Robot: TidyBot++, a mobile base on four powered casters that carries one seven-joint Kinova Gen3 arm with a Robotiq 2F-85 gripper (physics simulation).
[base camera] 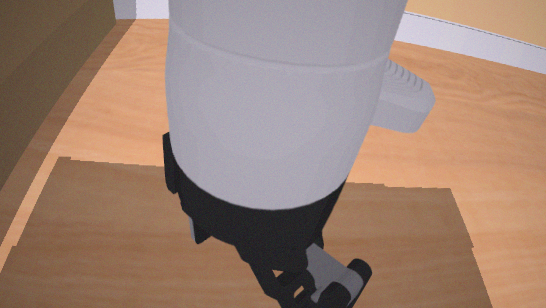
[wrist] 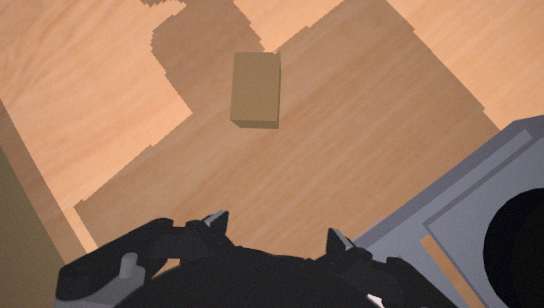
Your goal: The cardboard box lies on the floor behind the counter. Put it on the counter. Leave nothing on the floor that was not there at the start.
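Places are measured from the arm's base along level axes (x ahead, y left, z up), in centimetres.
Pixels of known places: gripper, fingertip midpoint: (base camera: 243,276) (wrist: 276,230).
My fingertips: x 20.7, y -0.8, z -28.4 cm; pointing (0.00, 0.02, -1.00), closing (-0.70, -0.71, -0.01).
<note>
Behind a point stands the place of what it marks.
The cardboard box (wrist: 255,87) @[x 34.9, y -7.6, z -34.7 cm] is a small brown block lying flat on the floor, in the upper middle of the wrist view. Its long sides run nearly straight up and down in that view. In the base camera view it does not show; the arm and gripper cover the middle. My gripper (wrist: 276,230) @[x 20.7, y -0.8, z -28.4 cm] is open, with its two fingertips wide apart and no object between them. It is above the floor, apart from the box, which shows beyond the fingertips. In the base camera view the fingertips are out of the picture.
A dark olive panel, seemingly the counter's side (base camera: 45,75) @[x 53.0, y 36.1, z -33.5 cm] (wrist: 14,235) @[x 40.8, y 35.7, z -36.0 cm], stands at the left. My grey mobile base (wrist: 450,192) @[x 14.7, y -14.5, z -28.7 cm] is at the lower right of the wrist view. A white baseboard (base camera: 475,45) @[x 93.8, y -65.0, z -35.8 cm] runs along the wall at the back right. Shadows cross the wooden floor (base camera: 500,150) @[x 51.0, y -50.3, z -39.6 cm].
</note>
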